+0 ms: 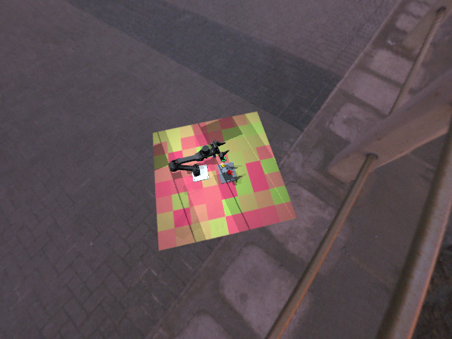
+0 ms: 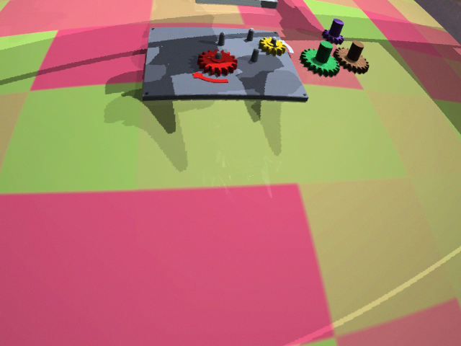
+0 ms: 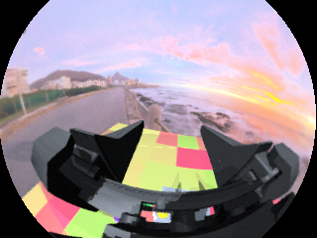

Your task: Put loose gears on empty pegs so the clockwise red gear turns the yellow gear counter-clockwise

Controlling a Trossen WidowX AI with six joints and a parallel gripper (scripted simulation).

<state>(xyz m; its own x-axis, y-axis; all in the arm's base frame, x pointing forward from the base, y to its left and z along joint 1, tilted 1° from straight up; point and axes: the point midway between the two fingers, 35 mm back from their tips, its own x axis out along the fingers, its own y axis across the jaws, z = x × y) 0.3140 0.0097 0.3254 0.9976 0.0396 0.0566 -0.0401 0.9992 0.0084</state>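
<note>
Now: gripper tip 4 cm past the green gear, 5 cm to the right of it and 32 cm above it. Round my gripper tip: yellow gear: 7 cm behind, 2 cm to the right, 32 cm below; then red gear: 3 cm behind, 12 cm to the right, 32 cm below; then brown gear: 5 cm behind, 12 cm to the left, 32 cm below.
</note>
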